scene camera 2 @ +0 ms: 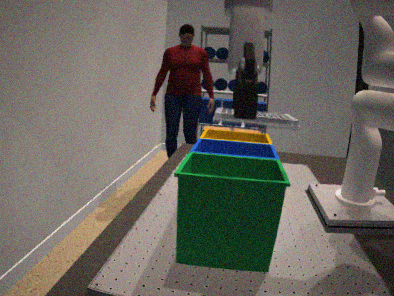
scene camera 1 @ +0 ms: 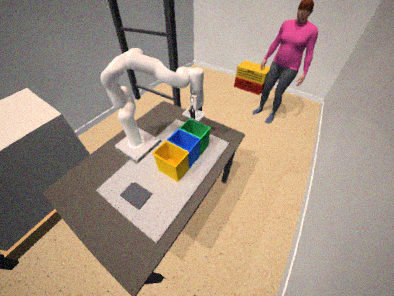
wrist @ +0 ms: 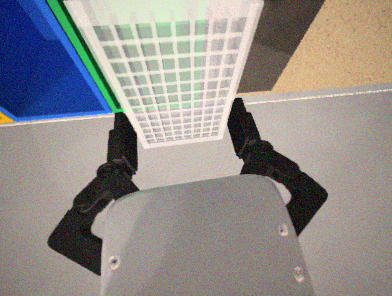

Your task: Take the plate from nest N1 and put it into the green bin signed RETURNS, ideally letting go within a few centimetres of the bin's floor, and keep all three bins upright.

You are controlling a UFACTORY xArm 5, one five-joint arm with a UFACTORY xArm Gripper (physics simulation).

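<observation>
My gripper (scene camera 1: 193, 113) (scene camera 2: 246, 113) (wrist: 181, 115) is shut on the white, gridded plate (scene camera 1: 199, 116) (scene camera 2: 281, 118) (wrist: 175, 75), with one finger at each long side. The plate is roughly level, held above the rims of the bins. In the wrist view the green bin (scene camera 1: 205, 142) (scene camera 2: 227, 215) (wrist: 84, 56) shows beside the plate and through it; its floor is hard to make out. The blue bin (scene camera 1: 185, 140) (scene camera 2: 235, 148) (wrist: 45, 70) and yellow bin (scene camera 1: 168, 167) (scene camera 2: 235, 135) (wrist: 6, 118) stand upright in a row with it. No RETURNS sign is readable. The dark grey nest (scene camera 1: 136, 195) shows no plate.
The bins stand on a light perforated board (scene camera 1: 150, 222) (scene camera 2: 145, 250) on the dark table (scene camera 1: 75, 200). The arm's base (scene camera 1: 136, 150) (scene camera 2: 355, 212) is beside the bins. A person in pink (scene camera 1: 292, 47) and a person in red (scene camera 2: 186, 70) stand away from the table.
</observation>
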